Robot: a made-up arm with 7 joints. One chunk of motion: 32 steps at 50 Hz.
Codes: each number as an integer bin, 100 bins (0 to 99) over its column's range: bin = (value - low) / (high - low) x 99, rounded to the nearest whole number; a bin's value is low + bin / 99 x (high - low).
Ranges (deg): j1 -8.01..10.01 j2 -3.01..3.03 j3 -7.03..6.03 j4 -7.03..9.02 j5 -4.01..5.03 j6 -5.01..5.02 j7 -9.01..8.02
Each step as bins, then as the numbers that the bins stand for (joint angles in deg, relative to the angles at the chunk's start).
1 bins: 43 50 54 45 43 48 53
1 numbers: -0.18 0.04 0.09 0.27 -0.08 -0.15 0.11
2 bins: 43 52 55 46 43 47 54
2 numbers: -0.18 0.16 0.23 0.43 -0.08 -0.25 0.28
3 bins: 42 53 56 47 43 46 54
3 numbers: -0.37 0.22 0.36 0.59 -0.08 -0.35 0.28
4 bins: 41 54 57 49 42 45 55
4 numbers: -0.55 0.28 0.49 0.91 -0.17 -0.45 0.45
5 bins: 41 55 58 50 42 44 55
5 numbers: -0.55 0.35 0.62 1.08 -0.17 -0.55 0.45
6 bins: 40 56 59 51 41 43 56
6 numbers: -0.73 0.41 0.75 1.24 -0.27 -0.65 0.62
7 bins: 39 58 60 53 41 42 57
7 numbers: -0.91 0.53 0.89 1.56 -0.27 -0.75 0.80
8 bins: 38 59 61 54 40 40 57
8 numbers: -1.09 0.59 1.02 1.72 -0.36 -0.96 0.80
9 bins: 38 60 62 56 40 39 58
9 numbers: -1.09 0.65 1.15 2.05 -0.36 -1.06 0.97
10 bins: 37 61 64 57 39 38 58
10 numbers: -1.28 0.71 1.41 2.21 -0.45 -1.16 0.97
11 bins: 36 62 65 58 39 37 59
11 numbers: -1.46 0.77 1.54 2.37 -0.45 -1.26 1.14
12 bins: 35 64 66 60 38 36 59
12 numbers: -1.64 0.89 1.68 2.70 -0.54 -1.36 1.14
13 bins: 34 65 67 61 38 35 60
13 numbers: -1.82 0.96 1.81 2.86 -0.54 -1.46 1.31
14 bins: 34 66 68 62 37 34 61
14 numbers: -1.82 1.02 1.94 3.02 -0.63 -1.57 1.48
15 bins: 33 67 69 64 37 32 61
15 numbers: -2.00 1.08 2.07 3.35 -0.63 -1.77 1.48
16 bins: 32 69 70 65 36 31 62
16 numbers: -2.19 1.20 2.20 3.51 -0.72 -1.87 1.66
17 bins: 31 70 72 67 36 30 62
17 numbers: -2.37 1.26 2.47 3.83 -0.72 -1.97 1.66
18 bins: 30 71 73 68 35 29 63
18 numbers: -2.55 1.32 2.60 3.99 -0.81 -2.07 1.83
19 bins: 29 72 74 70 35 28 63
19 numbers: -2.73 1.38 2.73 4.32 -0.81 -2.17 1.83
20 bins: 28 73 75 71 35 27 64
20 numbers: -2.91 1.44 2.86 4.48 -0.81 -2.27 2.00
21 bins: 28 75 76 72 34 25 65
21 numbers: -2.91 1.57 3.00 4.64 -0.91 -2.48 2.17
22 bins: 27 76 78 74 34 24 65
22 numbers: -3.10 1.63 3.26 4.97 -0.91 -2.58 2.17
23 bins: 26 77 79 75 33 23 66
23 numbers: -3.28 1.69 3.39 5.13 -1.00 -2.68 2.34
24 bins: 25 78 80 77 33 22 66
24 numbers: -3.46 1.75 3.52 5.45 -1.00 -2.78 2.34
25 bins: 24 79 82 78 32 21 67
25 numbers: -3.64 1.81 3.79 5.62 -1.09 -2.88 2.52
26 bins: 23 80 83 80 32 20 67
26 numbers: -3.82 1.87 3.92 5.94 -1.09 -2.98 2.52
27 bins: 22 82 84 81 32 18 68
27 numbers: -4.01 1.99 4.05 6.10 -1.09 -3.19 2.69
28 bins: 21 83 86 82 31 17 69
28 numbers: -4.19 2.05 4.32 6.26 -1.18 -3.29 2.86
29 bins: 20 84 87 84 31 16 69
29 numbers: -4.37 2.11 4.45 6.59 -1.18 -3.39 2.86
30 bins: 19 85 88 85 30 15 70
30 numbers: -4.55 2.18 4.58 6.75 -1.27 -3.49 3.03
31 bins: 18 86 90 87 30 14 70
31 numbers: -4.73 2.24 4.84 7.07 -1.27 -3.59 3.03
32 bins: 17 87 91 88 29 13 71
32 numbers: -4.92 2.30 4.97 7.24 -1.36 -3.69 3.20
